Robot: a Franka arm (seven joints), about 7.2 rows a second.
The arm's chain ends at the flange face. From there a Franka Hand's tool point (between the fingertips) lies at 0.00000 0.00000 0.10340 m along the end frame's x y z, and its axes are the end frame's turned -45 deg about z.
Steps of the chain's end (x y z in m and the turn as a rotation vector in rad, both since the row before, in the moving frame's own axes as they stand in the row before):
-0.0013, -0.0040, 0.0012, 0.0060, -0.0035, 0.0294
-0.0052, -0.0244, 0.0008, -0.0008, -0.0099, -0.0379
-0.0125, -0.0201, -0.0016, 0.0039, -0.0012, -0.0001
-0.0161, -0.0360, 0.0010, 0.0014, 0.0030, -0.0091
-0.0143, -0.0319, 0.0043, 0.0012, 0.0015, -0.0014
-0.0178, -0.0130, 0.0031, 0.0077, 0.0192, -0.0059
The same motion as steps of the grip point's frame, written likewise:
0.0021, -0.0044, 0.0012, 0.0067, 0.0018, 0.0294
0.0128, -0.0216, 0.0008, 0.0064, -0.0076, -0.0379
0.0056, -0.0234, -0.0016, 0.0036, 0.0019, -0.0001
0.0144, -0.0367, 0.0010, -0.0011, 0.0031, -0.0091
0.0126, -0.0326, 0.0043, -0.0002, 0.0019, -0.0014
-0.0014, -0.0209, 0.0031, -0.0081, 0.0190, -0.0059

